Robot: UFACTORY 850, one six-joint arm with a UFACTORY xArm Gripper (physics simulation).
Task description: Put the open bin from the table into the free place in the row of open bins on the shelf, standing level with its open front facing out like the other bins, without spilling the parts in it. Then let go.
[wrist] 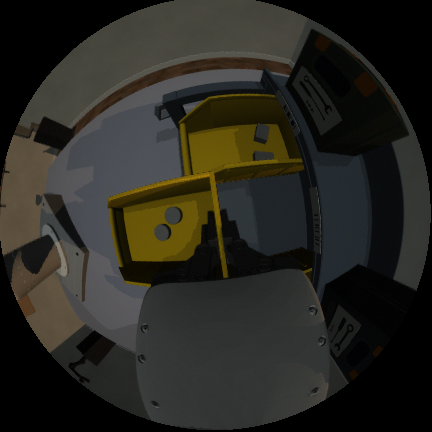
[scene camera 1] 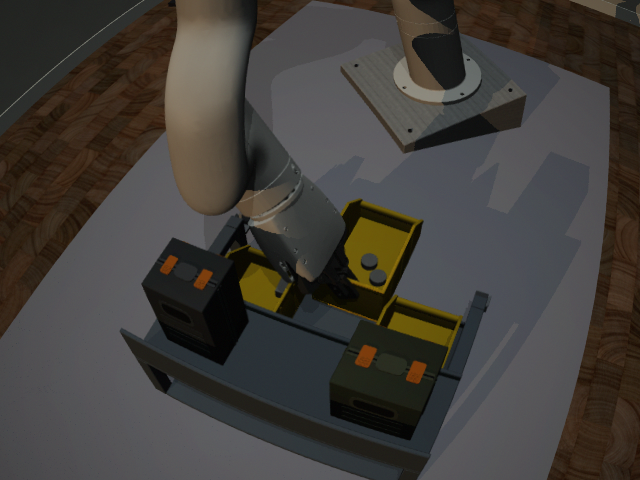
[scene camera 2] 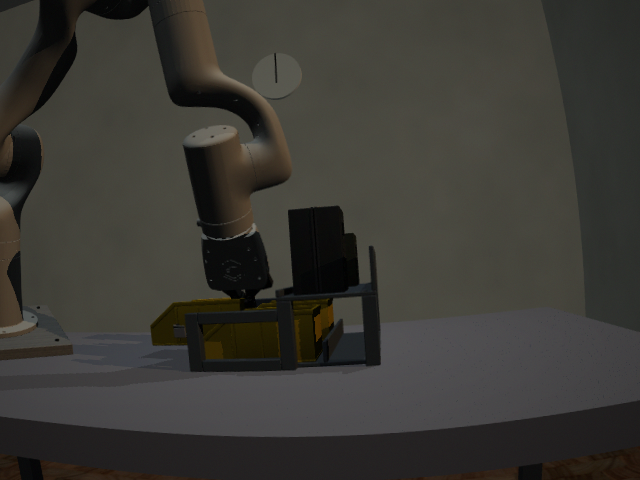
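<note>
My gripper [scene camera 1: 345, 288] [scene camera 2: 248, 298] [wrist: 218, 220] is shut on the rear wall of the yellow open bin [scene camera 1: 379, 237] [scene camera 2: 168, 322] [wrist: 140, 245]. The bin looks about level and hangs above the shelf's lower level, its open front facing the robot base. Its rear end is at the gap between two yellow bins, the left one [scene camera 1: 255, 286] and the right one [scene camera 1: 421, 328] [wrist: 220, 142]. Two grey discs [scene camera 1: 369, 260] [wrist: 173, 215] lie in the held bin. In the wrist view its rear corner overlaps the right bin's rim; whether they touch is unclear.
The grey-blue shelf [scene camera 1: 279, 356] [scene camera 2: 286, 335] [wrist: 342, 200] carries a black case [scene camera 1: 191, 299] [scene camera 2: 315, 250] and a dark green case [scene camera 1: 387, 372] on its upper board, either side of the gap. End posts flank the row. The robot base plate [scene camera 1: 372, 98] stands beyond.
</note>
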